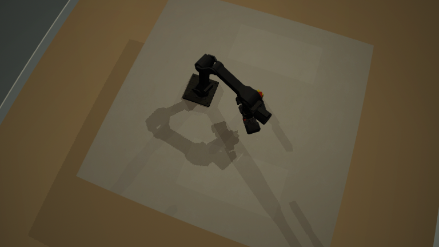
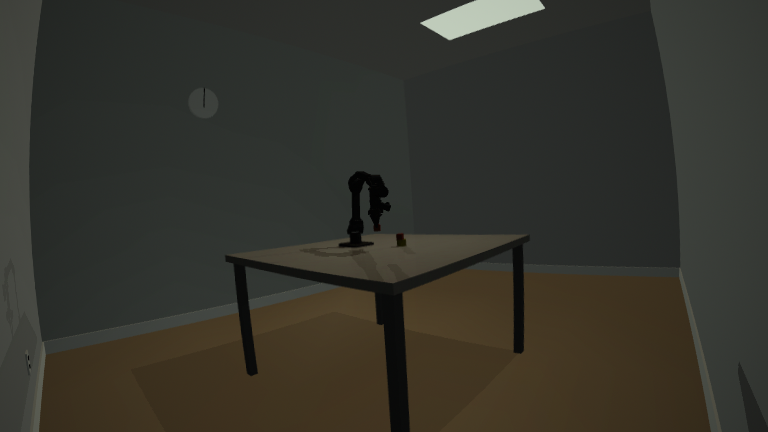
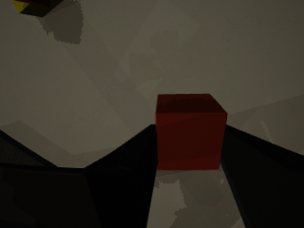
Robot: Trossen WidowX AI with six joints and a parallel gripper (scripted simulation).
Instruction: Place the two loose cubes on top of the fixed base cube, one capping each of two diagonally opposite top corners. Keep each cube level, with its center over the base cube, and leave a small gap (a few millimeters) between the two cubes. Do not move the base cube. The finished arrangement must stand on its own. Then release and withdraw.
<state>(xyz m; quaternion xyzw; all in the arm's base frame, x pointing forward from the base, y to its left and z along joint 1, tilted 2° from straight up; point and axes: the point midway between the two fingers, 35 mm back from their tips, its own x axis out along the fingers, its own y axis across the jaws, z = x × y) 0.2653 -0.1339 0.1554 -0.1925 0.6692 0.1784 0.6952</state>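
My gripper tip is now 30 mm short of the yellow base cube, 190 mm to the right of it and 100 mm above it.
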